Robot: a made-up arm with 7 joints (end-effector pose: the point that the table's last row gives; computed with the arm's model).
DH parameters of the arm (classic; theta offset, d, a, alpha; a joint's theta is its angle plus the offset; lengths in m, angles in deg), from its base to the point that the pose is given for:
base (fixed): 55.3 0 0.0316 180
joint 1: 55.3 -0.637 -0.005 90
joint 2: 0 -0.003 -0.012 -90
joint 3: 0 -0.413 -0.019 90
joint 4: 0 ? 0.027 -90
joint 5: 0 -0.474 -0.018 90
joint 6: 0 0.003 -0.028 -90
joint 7: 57.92 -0.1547 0 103.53
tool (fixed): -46.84 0.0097 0 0
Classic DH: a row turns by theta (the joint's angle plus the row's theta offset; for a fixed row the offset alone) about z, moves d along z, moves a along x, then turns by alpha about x.
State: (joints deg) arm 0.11 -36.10 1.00 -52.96 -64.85 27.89 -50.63
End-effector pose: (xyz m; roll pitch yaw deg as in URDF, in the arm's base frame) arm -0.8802 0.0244 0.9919 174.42 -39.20 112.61
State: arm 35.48 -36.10 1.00 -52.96 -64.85 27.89 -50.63
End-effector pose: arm -0.7153 0.5446 0.9919 174.42 -39.20 77.24
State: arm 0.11 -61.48 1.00 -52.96 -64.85 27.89 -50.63
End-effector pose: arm -0.9461 0.0245 0.5749 148.25 -26.28 127.02
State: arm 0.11 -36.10 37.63 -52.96 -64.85 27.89 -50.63
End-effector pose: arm -0.7999 0.3230 1.0501 168.75 -60.24 87.06
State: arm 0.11 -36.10 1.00 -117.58 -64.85 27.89 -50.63
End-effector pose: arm -0.5590 0.0253 0.4049 118.25 0.25 133.27
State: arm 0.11 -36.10 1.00 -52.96 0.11 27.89 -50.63
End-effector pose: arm -0.8800 0.0024 1.0212 54.95 -66.10 -139.65
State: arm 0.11 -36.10 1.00 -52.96 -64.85 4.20 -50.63
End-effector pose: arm -0.8888 -0.0340 0.9639 164.07 -33.26 140.14
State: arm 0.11 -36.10 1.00 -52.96 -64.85 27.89 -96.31
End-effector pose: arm -0.8836 0.0180 0.9911 -150.49 -7.69 108.19
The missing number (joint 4, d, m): -0.043
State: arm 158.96 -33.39 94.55 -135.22 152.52 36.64 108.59
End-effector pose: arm 0.1892 -0.3749 0.5805 96.24 26.31 -98.26
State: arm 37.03 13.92 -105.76 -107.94 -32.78 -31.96 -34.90
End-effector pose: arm -0.0842 -0.5412 0.7282 103.50 6.29 -94.21
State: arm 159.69 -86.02 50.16 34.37 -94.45 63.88 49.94
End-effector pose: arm 0.7480 0.5062 0.9391 -25.41 -70.15 83.65
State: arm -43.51 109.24 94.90 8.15 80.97 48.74 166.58
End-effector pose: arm 0.8010 0.6397 0.4379 -116.99 -1.57 -2.50
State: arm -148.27 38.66 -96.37 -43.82 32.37 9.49 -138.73
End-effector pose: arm -0.2456 0.7211 1.2812 56.05 -71.21 147.94
